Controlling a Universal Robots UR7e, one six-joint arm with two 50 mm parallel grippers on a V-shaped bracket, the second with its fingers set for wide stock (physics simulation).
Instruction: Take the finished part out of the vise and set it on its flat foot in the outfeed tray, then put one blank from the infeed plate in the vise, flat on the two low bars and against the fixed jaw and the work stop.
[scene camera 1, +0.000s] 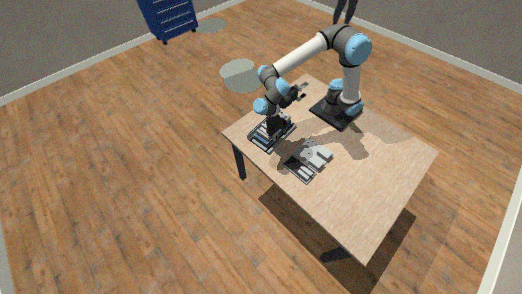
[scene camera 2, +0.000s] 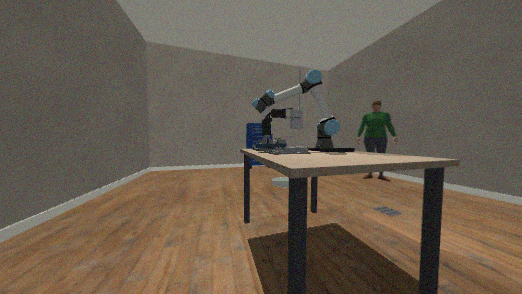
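Seen in the pictures: hand, tool point: (scene camera 1: 275, 137) (scene camera 2: 267, 140); arm's base, link origin: (scene camera 1: 331, 108) (scene camera 2: 324, 148).
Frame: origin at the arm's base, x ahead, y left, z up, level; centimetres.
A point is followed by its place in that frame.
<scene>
The vise (scene camera 1: 260, 139) @(x 58.9, y -8.5, z 3.6 cm) (scene camera 2: 278, 144) @(x 41.1, y -6.2, z 3.0 cm), a low unit with blue and light grey bars in a dark frame, stands at the table's far left corner. My downward gripper (scene camera 1: 273, 132) (scene camera 2: 267, 142) @(x 52.1, y -2.1, z 6.4 cm) is low over it; its fingertips are hidden or too small to read, so I cannot tell whether they hold the finished part. My second gripper (scene camera 1: 302, 91) points sideways above the table, its fingers apart with no part seen between them. A light grey plate (scene camera 1: 316, 160) @(x 41.7, y 23.9, z 2.2 cm) with a raised block, seemingly the infeed plate, lies right of the vise. A dark tray (scene camera 1: 292, 164) @(x 53.0, y 15.6, z -1.6 cm) with light bars, seemingly the outfeed tray, lies beside it.
The arm's black base plate (scene camera 1: 336, 119) @(x 5.6, y 9.6, z 0.4 cm) (scene camera 2: 341, 149) @(x -4.5, y 16.4, z -0.4 cm) stands on the wooden table (scene camera 1: 367, 200) @(x 35.7, y 58.3, z -2.3 cm) (scene camera 2: 360, 162) @(x 28.9, y 68.9, z -2.3 cm). A blue drawer cabinet (scene camera 1: 170, 20) (scene camera 2: 254, 131) stands on the floor behind. A person in a green top (scene camera 2: 376, 125) stands beyond the table.
</scene>
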